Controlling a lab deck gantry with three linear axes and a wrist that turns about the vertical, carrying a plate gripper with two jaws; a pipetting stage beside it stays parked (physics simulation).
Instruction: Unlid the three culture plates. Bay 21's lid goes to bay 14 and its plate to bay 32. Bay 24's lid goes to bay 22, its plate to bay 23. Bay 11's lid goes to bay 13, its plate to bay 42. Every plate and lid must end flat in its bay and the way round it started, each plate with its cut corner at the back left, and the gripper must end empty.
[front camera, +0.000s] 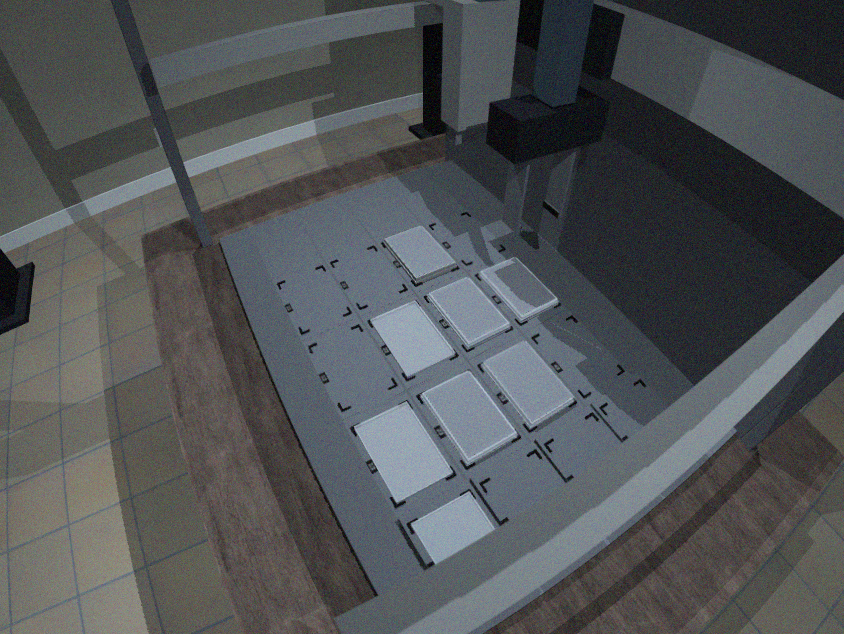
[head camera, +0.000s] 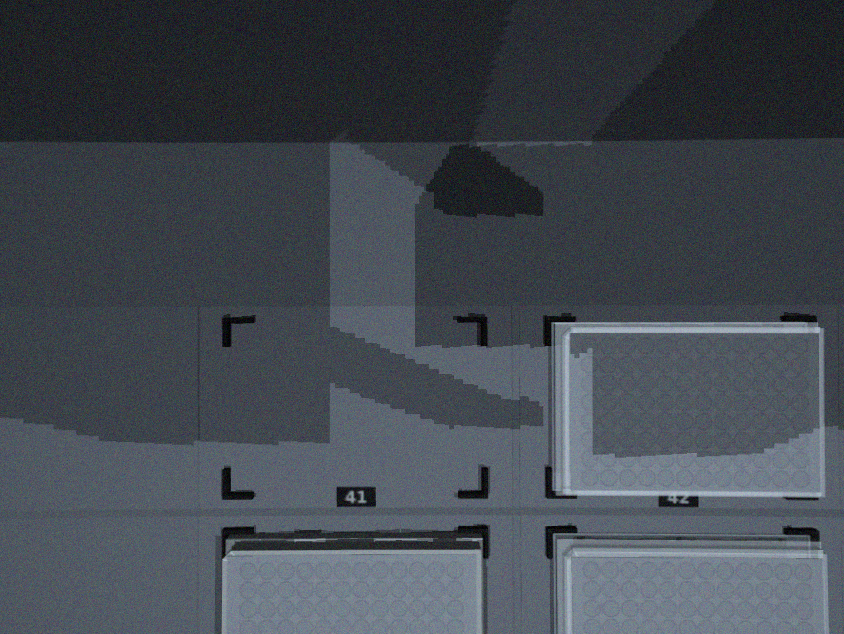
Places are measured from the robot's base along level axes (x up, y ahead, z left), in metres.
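Pixels of known places: gripper, between the fingertips: (front camera: 532, 218); robot's base, origin of its link: (front camera: 279, 284).
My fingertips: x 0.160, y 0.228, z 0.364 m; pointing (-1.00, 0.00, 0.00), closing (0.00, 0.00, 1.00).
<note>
For each thing: its top centre in the pictures, then the offset to it from my fingertips.
- third plate, centre of its top: (front camera: 468, 412) dx -0.146, dy +0.164, dz -0.214 m
- more plate, centre of its top: (front camera: 528, 379) dx -0.146, dy +0.164, dz -0.107 m
My gripper (front camera: 543, 221) is open and empty, raised above the back of the deck behind bay 41. A plate (front camera: 519, 287) (head camera: 695, 402) lies flat in bay 42, its cut corner at the back left. Another plate (front camera: 468, 311) (head camera: 695, 593) is in bay 32; its front part is cut off in the head view. In the front view a third plate (front camera: 468, 417) lies in bay 23. Plain pale lids lie flat: one lid (front camera: 412, 339) in bay 22, one lid (front camera: 402, 451) in bay 13 and one lid (front camera: 453, 528) in bay 14, partly hidden by the front rail.
Another plate (front camera: 419, 252) (head camera: 351, 593) stands in bay 31 and one more plate (front camera: 527, 383) in bay 33. The parked pipetting stage (front camera: 478, 64) stands behind the deck. A pale rail (front camera: 614, 491) crosses the front, and a thin post (front camera: 170, 146) rises at the left.
</note>
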